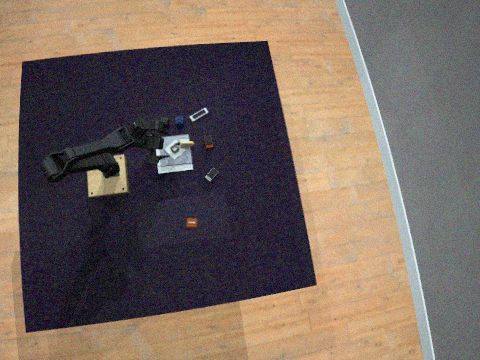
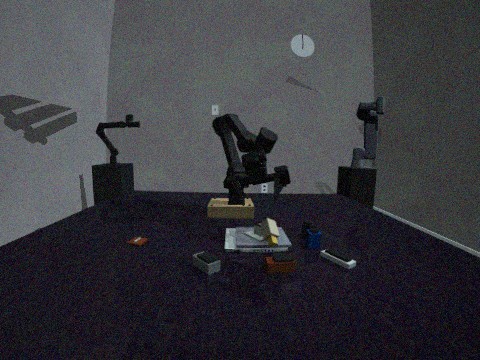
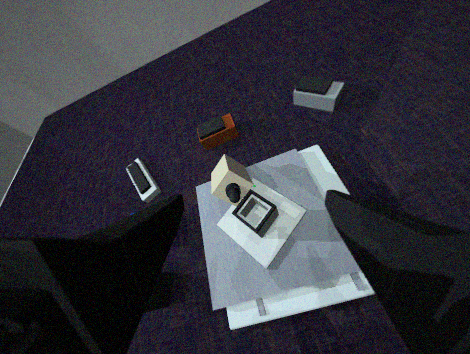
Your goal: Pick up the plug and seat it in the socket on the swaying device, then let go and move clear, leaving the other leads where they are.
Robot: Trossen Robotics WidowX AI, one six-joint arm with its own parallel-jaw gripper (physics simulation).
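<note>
The device is a pale flat base bearing a tilted white plate. On that plate sits a black square-framed socket, its opening showing a pale inside. A beige block with a black round part stands beside the socket; its far end is yellow. A blue block and a black block stand beside the device. I cannot tell which block is the plug. My gripper is open and empty, above the device's near side.
Beyond the device lie an orange piece, a grey one and a white one. A small orange square lies to one side. The arm stands on a wooden base.
</note>
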